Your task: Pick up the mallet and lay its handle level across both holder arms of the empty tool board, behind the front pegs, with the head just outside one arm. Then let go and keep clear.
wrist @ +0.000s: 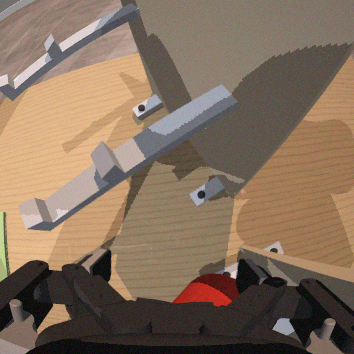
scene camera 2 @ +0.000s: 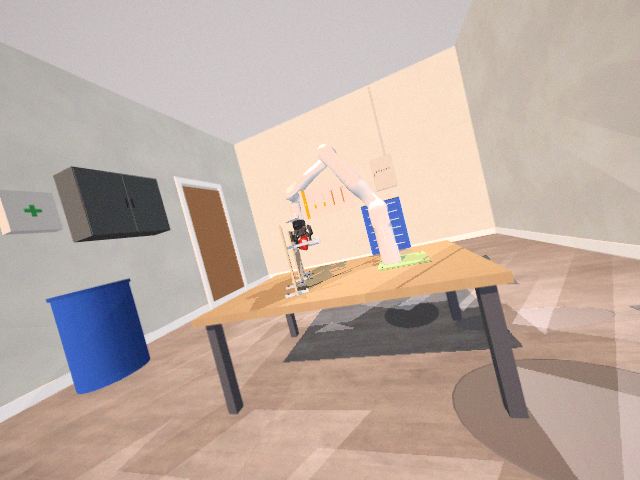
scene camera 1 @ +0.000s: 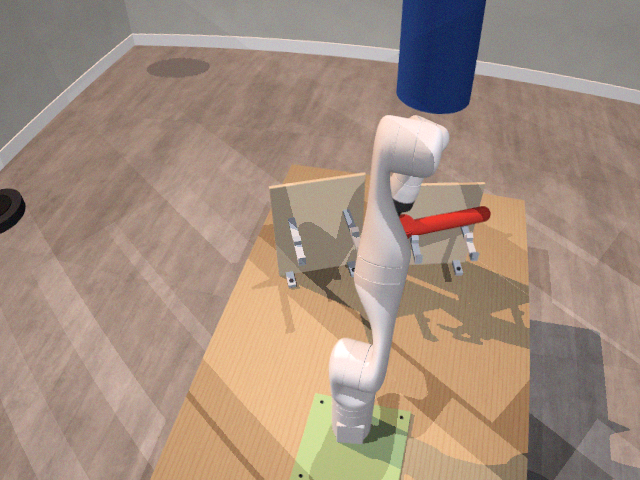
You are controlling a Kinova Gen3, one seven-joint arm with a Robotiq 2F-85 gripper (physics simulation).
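Note:
The red mallet [scene camera 1: 450,218] [scene camera 2: 305,243] [wrist: 207,289] lies across the two grey holder arms [scene camera 1: 416,250] [scene camera 1: 470,242] of the right tool board [scene camera 1: 450,196]. Its handle end sticks out past the right arm. The end by the left arm is hidden behind the robot arm in scene camera 1. My gripper [scene camera 2: 300,234] [wrist: 174,269] is open and holds nothing. It hangs just above the mallet's left part with a finger on each side, not touching it. In the wrist view only a red patch of the mallet shows below the fingers.
A second tool board [scene camera 1: 315,207] [wrist: 246,53] with grey holder arms [wrist: 133,151] stands to the left on the wooden table [scene camera 1: 258,387] [scene camera 2: 439,270]. The arm's base sits on a green plate [scene camera 1: 392,444]. A blue cylinder [scene camera 1: 436,51] hangs above.

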